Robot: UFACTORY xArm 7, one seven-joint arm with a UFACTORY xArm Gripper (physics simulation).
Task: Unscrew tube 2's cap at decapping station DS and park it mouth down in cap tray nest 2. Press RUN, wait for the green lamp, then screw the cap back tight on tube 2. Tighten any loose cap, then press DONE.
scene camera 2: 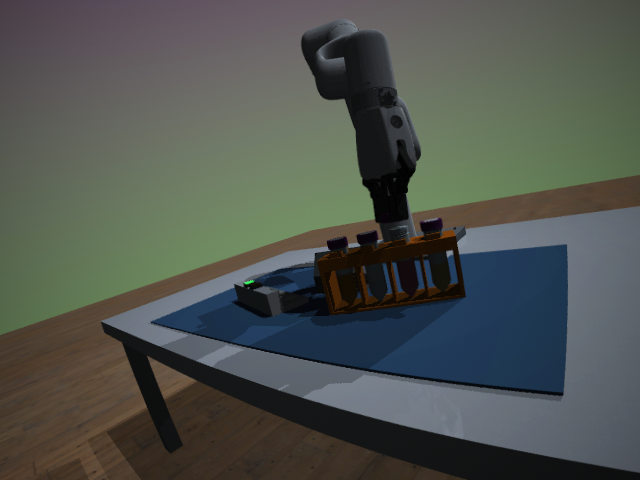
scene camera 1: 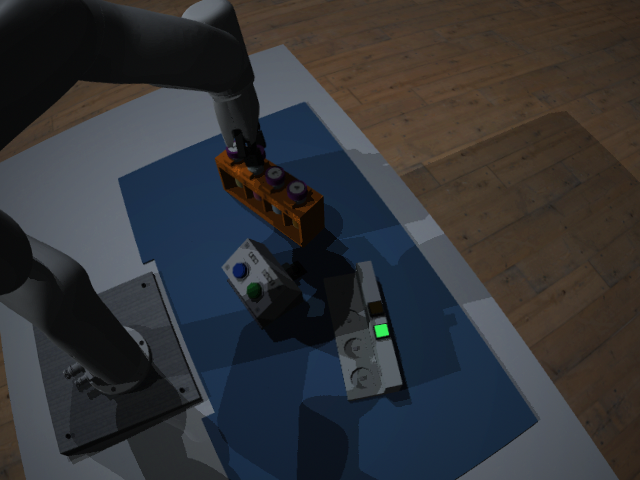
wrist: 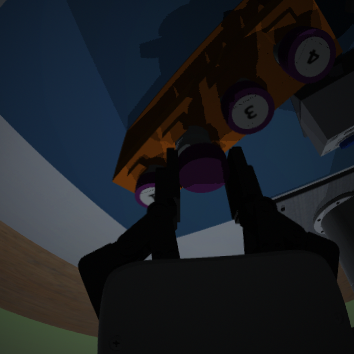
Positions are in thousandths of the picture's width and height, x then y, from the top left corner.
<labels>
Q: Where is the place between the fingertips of my gripper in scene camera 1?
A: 401, 326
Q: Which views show my gripper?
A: Scene camera 2, scene camera 1 and the wrist view: all of them.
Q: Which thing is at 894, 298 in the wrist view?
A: A grey button box.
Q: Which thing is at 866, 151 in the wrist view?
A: A cap marked 4.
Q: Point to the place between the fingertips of my gripper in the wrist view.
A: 569, 456
</labels>
